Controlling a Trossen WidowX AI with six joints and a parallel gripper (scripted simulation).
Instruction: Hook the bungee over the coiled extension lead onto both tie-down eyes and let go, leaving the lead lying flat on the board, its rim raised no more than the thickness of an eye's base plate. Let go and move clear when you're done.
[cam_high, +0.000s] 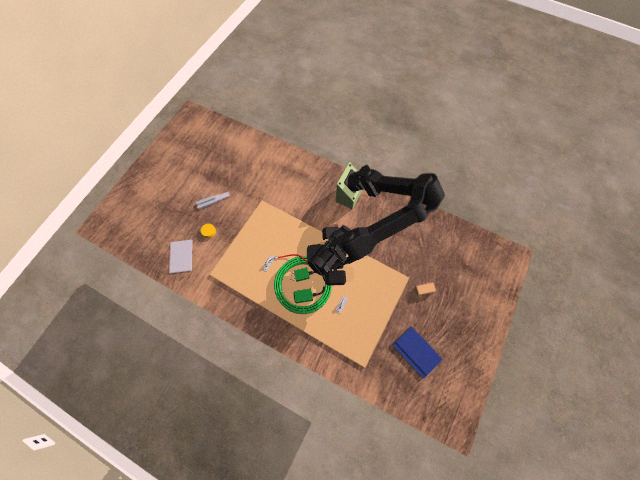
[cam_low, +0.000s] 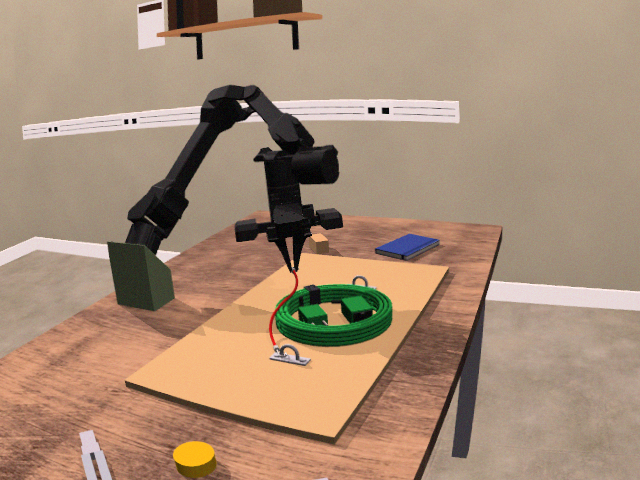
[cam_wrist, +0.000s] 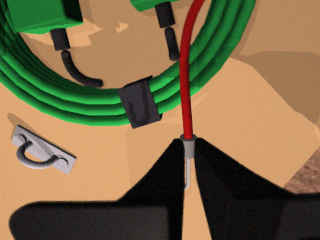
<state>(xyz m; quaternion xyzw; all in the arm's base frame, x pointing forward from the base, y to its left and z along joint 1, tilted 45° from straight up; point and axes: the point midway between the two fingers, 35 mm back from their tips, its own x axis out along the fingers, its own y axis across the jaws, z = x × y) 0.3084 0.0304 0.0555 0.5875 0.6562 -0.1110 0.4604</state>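
Right now the extension lead is 10 cm ahead of my hand, 6 cm to the right of it and 8 cm below it. Also, from my hand: wooden block 7 cm behind, 32 cm to the left, 9 cm below; then yellow disc 7 cm ahead, 48 cm to the right, 10 cm below; then grey tool 6 cm behind, 53 cm to the right, 10 cm below.
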